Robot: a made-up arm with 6 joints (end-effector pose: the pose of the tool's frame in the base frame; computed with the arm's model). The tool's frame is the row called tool.
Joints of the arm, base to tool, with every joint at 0 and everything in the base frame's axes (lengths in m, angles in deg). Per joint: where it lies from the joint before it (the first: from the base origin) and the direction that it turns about. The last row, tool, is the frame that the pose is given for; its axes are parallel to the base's.
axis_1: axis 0 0 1 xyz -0.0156 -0.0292 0.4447
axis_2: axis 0.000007 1 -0.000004 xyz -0.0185 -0.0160 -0.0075
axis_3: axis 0.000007 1 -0.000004 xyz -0.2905 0.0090 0.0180
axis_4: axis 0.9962 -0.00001 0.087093 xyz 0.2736 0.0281 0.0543
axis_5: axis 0.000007 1 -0.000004 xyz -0.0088 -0.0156 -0.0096
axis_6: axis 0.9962 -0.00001 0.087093 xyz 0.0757 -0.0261 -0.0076
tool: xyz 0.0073 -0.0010 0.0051
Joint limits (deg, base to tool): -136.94..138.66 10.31..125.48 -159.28..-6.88 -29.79..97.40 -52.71..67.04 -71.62..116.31
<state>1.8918 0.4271 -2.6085 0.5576 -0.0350 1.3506</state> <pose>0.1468 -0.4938 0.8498 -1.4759 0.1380 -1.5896</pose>
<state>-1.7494 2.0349 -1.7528 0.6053 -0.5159 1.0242</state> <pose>-0.1274 -0.4875 0.6428 0.8245 -1.5783 -1.2857</pose>
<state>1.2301 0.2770 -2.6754 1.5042 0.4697 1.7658</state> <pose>-0.2718 -0.5174 0.7531 -0.4205 -0.7417 -2.2131</pose>
Working (the frame after each row of the table, in the pose's form):
after axis_1: -0.0156 -0.0292 0.4447 0.0000 0.0000 1.2301
after axis_2: -0.0067 -0.0520 0.4372 -0.1703 0.2411 1.2218
after axis_3: -0.1069 -0.3077 0.5340 1.4295 -2.0235 0.5571
after axis_4: -0.2130 -0.5228 0.6791 -1.5674 1.2705 -1.9653
after axis_5: -0.2144 -0.5038 0.6860 -1.1359 1.4297 -2.4230
after axis_6: -0.2665 -0.5171 0.7459 -0.4205 -0.7417 -2.2131

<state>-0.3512 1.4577 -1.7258 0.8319 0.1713 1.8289</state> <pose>0.2740 -0.1150 0.8204 2.5471 -0.3350 0.3419</pose>
Working (the frame after each row of the table, in the pose's form):
after axis_1: -0.0156 -0.0292 0.4447 0.0000 0.0000 -0.3512
after axis_2: -0.0385 -0.0379 0.4372 0.2558 1.4415 -0.2865
after axis_3: -0.0494 -0.0243 0.7279 -0.0471 -0.2653 -0.3491
after axis_4: 0.1945 -0.0837 0.8527 0.7569 -0.3905 -0.1466
after axis_5: 0.1904 -0.0865 0.8330 0.7633 -0.2278 -0.0810
after axis_6: 0.2660 -0.1119 0.8228 2.5471 -0.3350 0.3419

